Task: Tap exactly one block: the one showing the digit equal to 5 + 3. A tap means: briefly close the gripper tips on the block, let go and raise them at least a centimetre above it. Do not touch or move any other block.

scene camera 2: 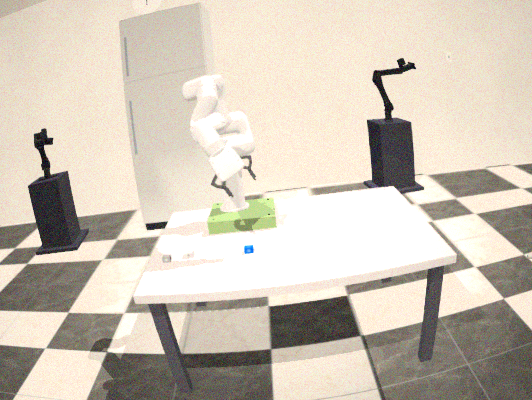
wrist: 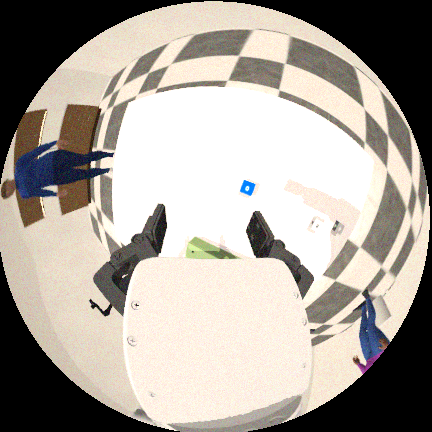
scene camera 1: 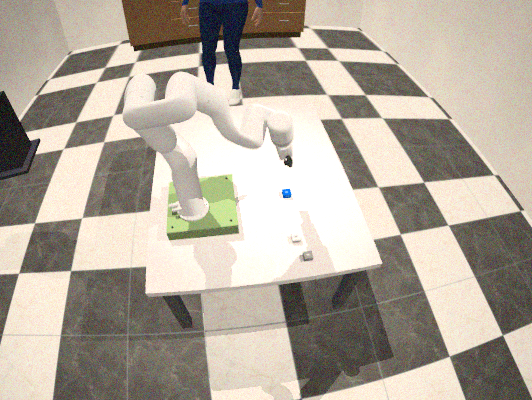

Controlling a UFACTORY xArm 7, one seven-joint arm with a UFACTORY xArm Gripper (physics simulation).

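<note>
A blue block (scene camera 1: 286, 193) (scene camera 2: 249, 249) (wrist: 247, 188) lies on the table, with a small white mark on its top that is too small to read. A white block (scene camera 1: 295, 238) (scene camera 2: 188, 254) (wrist: 316, 224) and a grey block (scene camera 1: 308, 255) (scene camera 2: 166, 258) (wrist: 337, 227) lie close together near one table end. Their digits cannot be read. My gripper (scene camera 2: 239, 185) (wrist: 208, 217) is open and empty, high above the table. In the wrist view the blue block is ahead of the fingers, nearer the right one.
The white table (scene camera 1: 260, 272) (scene camera 2: 350, 280) carries a green base plate (scene camera 1: 220, 227) (scene camera 2: 260, 222) (wrist: 200, 247), on which the arm stands. Shadows fall near the white and grey blocks. A person (scene camera 1: 222, 30) stands beyond the table's far edge in scene camera 1.
</note>
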